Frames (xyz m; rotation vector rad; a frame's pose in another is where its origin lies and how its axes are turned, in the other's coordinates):
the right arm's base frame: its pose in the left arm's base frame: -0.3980 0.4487 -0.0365 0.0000 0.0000 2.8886
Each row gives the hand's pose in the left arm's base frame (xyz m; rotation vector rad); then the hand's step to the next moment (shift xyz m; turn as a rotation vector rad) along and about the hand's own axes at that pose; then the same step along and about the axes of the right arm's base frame.
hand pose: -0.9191 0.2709 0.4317 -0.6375 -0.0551 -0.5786
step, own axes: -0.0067 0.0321 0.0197 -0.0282 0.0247 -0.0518
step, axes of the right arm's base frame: -0.0044 -0.0379 -0.0031 0.0167 0.0042 -0.0616
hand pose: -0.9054 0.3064 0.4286 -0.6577 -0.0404 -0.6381
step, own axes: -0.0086 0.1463 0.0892 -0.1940 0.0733 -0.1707
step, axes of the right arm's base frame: -0.0507 -0.1634 -0.0124 0.1511 -0.0127 -0.2217
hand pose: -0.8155 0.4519 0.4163 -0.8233 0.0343 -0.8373
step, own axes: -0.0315 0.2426 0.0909 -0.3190 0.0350 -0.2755
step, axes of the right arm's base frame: -0.1167 -0.2083 -0.1053 0.2927 0.0212 -0.3046
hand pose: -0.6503 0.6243 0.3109 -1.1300 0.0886 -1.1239
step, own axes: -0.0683 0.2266 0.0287 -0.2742 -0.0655 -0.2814
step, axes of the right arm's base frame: -0.1128 -0.0962 -0.1867 0.3305 0.0672 -0.2119
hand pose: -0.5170 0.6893 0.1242 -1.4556 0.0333 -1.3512
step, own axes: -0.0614 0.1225 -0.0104 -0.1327 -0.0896 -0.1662
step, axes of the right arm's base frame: -0.0480 0.0051 -0.1287 0.2156 0.0431 -0.0702
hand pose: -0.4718 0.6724 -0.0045 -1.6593 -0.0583 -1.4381
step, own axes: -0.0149 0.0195 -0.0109 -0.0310 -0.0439 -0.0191
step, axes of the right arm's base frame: -0.0007 0.0111 -0.0244 0.0548 -0.0157 -0.0011
